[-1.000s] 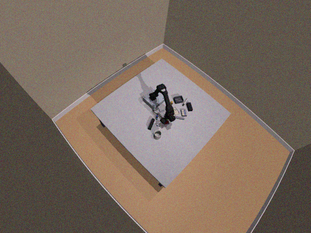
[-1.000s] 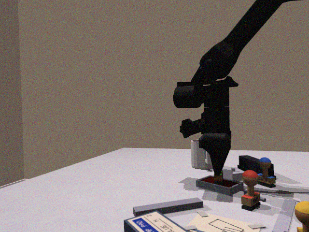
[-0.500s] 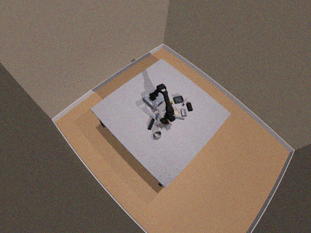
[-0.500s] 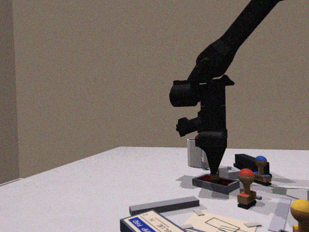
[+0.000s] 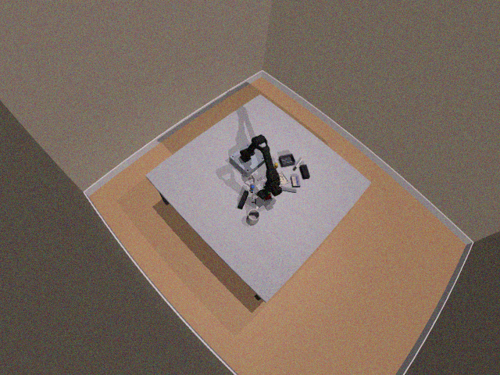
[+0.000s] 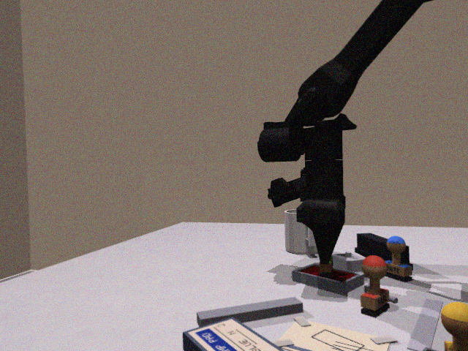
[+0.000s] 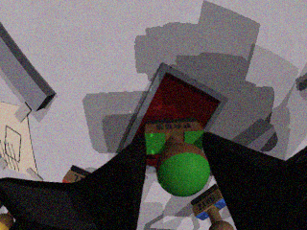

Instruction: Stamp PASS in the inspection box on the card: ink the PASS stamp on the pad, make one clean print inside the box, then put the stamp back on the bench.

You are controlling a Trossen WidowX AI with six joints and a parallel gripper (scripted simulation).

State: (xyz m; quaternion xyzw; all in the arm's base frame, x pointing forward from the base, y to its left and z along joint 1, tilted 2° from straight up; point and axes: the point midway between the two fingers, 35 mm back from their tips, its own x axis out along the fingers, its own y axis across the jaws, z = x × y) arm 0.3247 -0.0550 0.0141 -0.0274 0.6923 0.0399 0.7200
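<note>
Now: the green-knobbed stamp right at my gripper tip. The rest, counted from my gripper tip: ink pad 3 cm below; blue-knobbed stamp 10 cm behind, 6 cm to the right, 1 cm below; red-knobbed stamp 7 cm behind, 9 cm to the left, 1 cm below.
</note>
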